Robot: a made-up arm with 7 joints.
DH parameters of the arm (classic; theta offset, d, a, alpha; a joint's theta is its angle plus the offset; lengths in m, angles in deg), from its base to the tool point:
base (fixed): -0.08 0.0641 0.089 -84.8
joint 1: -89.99 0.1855 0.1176 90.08
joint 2: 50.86 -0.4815 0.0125 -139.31
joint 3: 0 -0.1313 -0.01 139.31
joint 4: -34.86 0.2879 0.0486 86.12
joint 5: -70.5 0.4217 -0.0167 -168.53
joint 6: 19.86 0.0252 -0.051 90
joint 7: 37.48 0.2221 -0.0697 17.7
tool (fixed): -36.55 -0.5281 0 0
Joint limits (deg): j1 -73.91..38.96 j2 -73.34..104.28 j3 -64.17..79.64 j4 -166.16..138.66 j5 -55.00..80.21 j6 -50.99..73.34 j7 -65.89..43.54
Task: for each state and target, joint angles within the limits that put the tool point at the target. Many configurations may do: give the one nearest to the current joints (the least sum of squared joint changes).
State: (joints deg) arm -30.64 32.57 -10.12 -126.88 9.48 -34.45 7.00
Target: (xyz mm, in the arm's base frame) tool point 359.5 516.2 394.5
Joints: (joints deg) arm -23.57 21.07 28.20 -148.34 26.46 -49.88 11.34
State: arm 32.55 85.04 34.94 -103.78 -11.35 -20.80 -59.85
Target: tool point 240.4 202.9 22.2
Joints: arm -4.45 70.16 22.28 -92.17 -5.87 -30.59 -65.89
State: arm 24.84 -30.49 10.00 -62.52 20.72 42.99 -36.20
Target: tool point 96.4 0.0 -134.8
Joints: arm 10.98 -14.17 -21.72 -46.71 35.13 28.78 -44.38
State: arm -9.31 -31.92 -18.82 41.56 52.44 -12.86 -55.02
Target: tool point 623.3 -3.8 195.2
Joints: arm 35.10 5.32 -38.41 37.38 74.14 -21.37 -20.21
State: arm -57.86 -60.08 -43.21 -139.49 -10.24 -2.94 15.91
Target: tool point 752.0 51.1 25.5
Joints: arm -73.48 -62.91 -64.17 -123.78 -38.76 33.09 33.45
